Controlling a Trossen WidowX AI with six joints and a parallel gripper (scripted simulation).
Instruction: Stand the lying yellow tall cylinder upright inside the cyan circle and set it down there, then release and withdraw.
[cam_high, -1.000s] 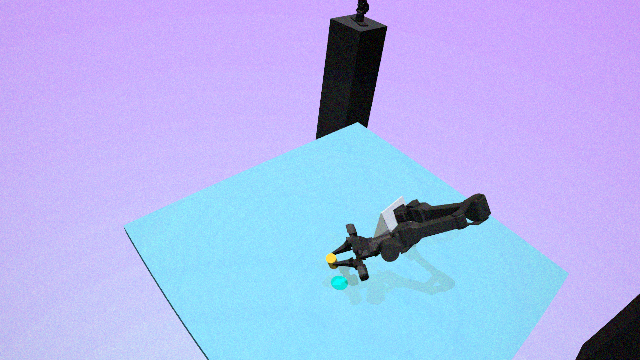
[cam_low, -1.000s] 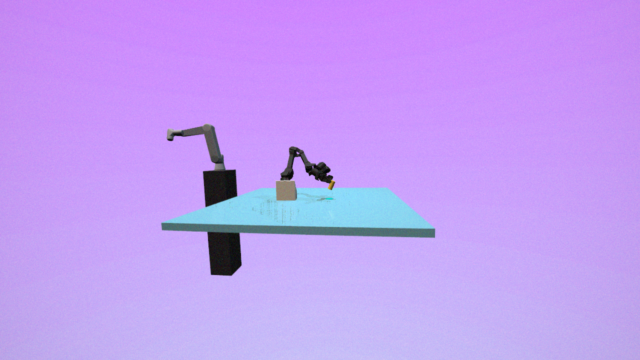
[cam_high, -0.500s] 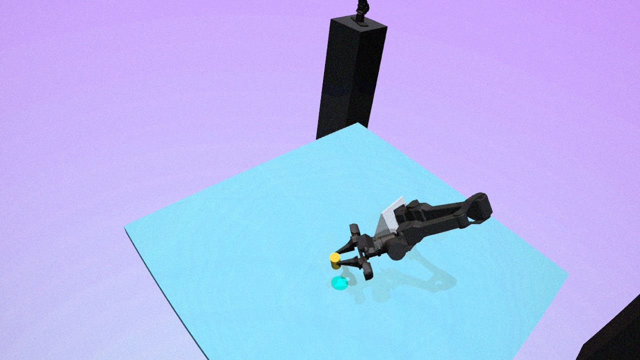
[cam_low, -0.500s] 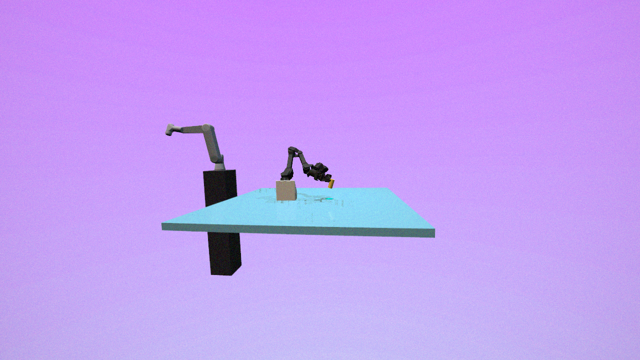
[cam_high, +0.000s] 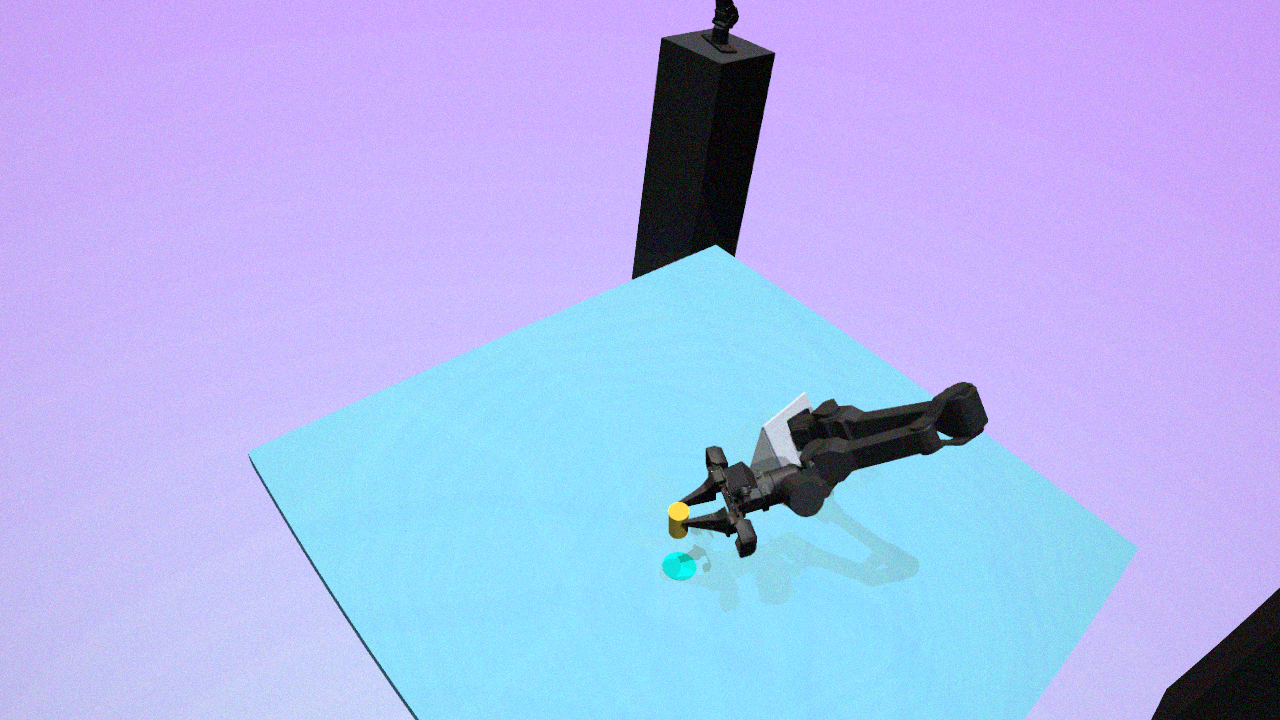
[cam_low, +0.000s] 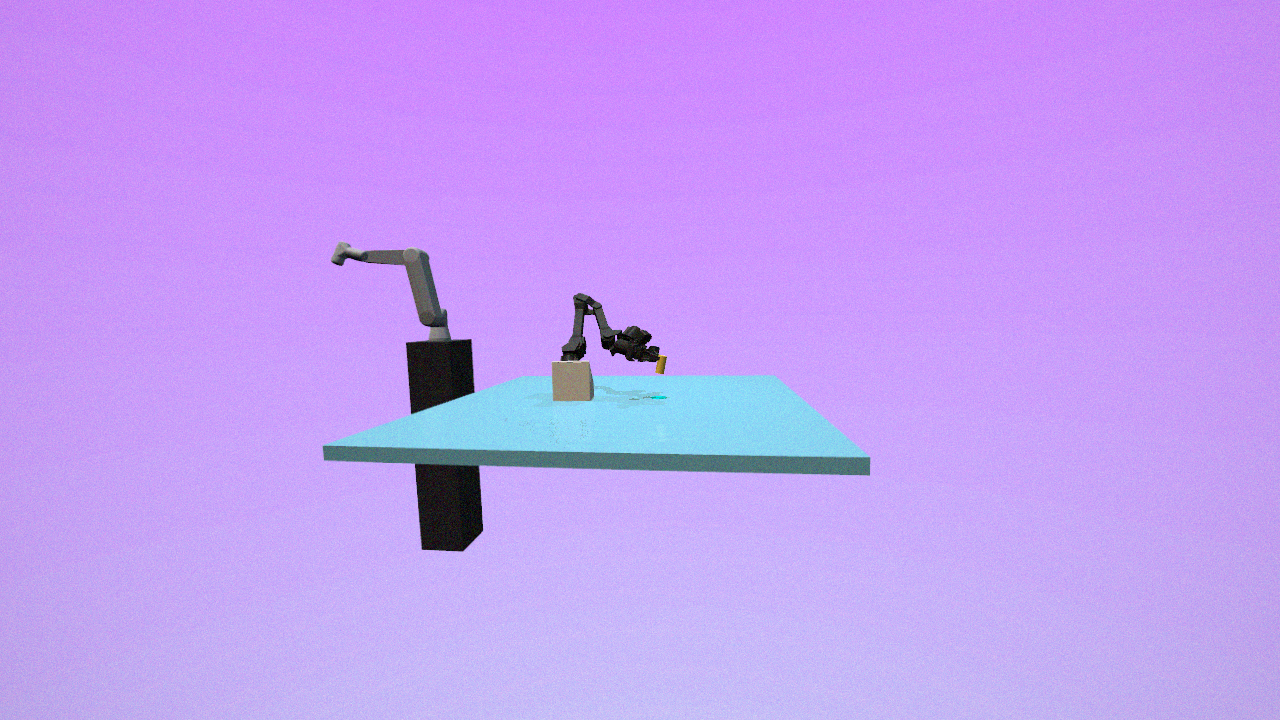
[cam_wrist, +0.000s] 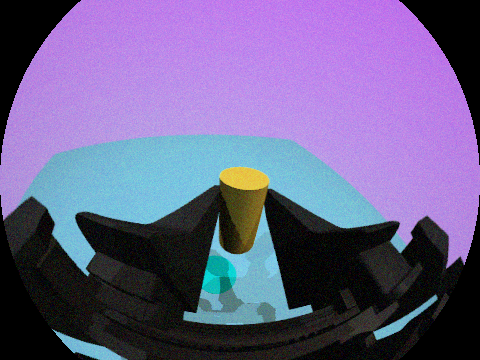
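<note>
The cyan circle lies 15 cm below my gripper tip, 2 cm behind it and 1 cm to the left of it. Round my gripper tip: yellow cylinder: 2 cm below.
</note>
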